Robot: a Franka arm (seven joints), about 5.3 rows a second.
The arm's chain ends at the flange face. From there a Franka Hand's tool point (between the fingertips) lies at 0.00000 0.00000 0.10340 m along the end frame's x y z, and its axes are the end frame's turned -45 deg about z.
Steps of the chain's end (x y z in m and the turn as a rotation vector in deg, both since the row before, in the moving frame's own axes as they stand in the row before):
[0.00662 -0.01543 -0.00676 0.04 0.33 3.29]
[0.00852 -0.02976 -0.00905 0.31 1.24 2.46]
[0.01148 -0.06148 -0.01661 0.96 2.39 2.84]
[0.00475 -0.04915 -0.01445 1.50 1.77 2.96]
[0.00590 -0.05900 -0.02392 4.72 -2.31 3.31]
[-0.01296 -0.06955 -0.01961 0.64 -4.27 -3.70]
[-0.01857 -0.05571 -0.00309 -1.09 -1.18 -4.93]
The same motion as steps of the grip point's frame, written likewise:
[0.01605 -0.00585 -0.00676 -0.21 0.26 3.29]
[0.02902 -0.01379 -0.00908 -0.66 1.10 2.46]
[0.05582 -0.03343 -0.01671 -1.01 2.37 2.84]
[0.04227 -0.03094 -0.01453 -0.19 2.31 2.96]
[0.04922 -0.04641 -0.02435 4.97 1.70 3.31]
[0.03519 -0.06445 -0.01990 3.47 -2.57 -3.70]
[0.02336 -0.05251 -0.00313 0.06 -1.61 -4.93]

